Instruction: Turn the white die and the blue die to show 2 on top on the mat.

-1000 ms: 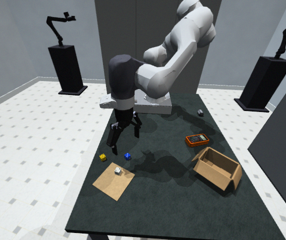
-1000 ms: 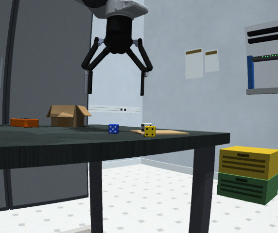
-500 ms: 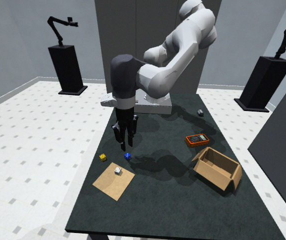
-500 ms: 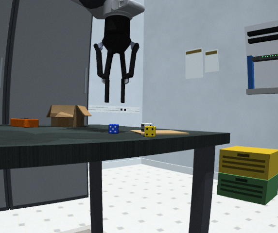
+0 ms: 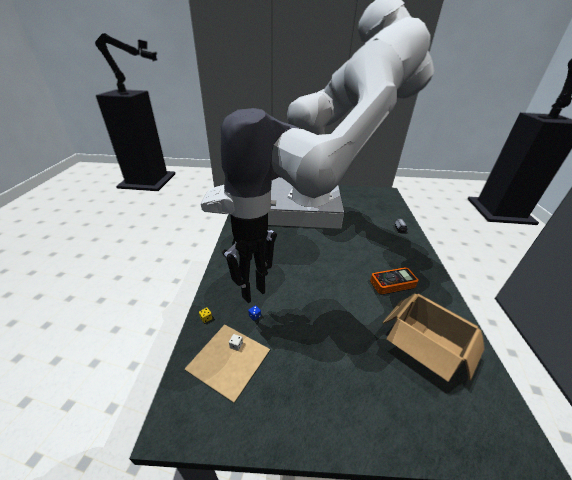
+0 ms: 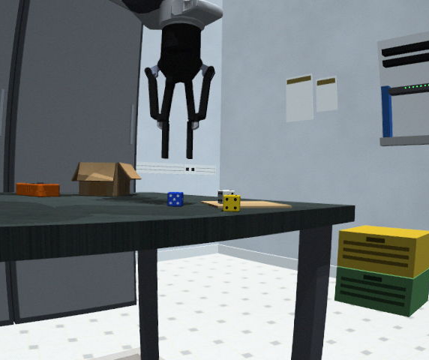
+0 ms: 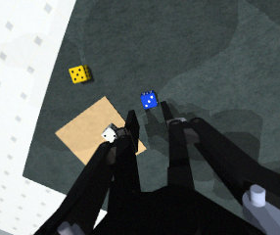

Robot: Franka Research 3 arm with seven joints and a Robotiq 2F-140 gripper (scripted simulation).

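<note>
Now: the blue die 110 mm below my hand. Also, from my hand: tan mat (130 mm ahead, 120 mm below, 40 mm to the right); then yellow die (130 mm to the right, 110 mm below, 20 mm ahead); then white die (100 mm below, 90 mm ahead, 30 mm to the right).
</note>
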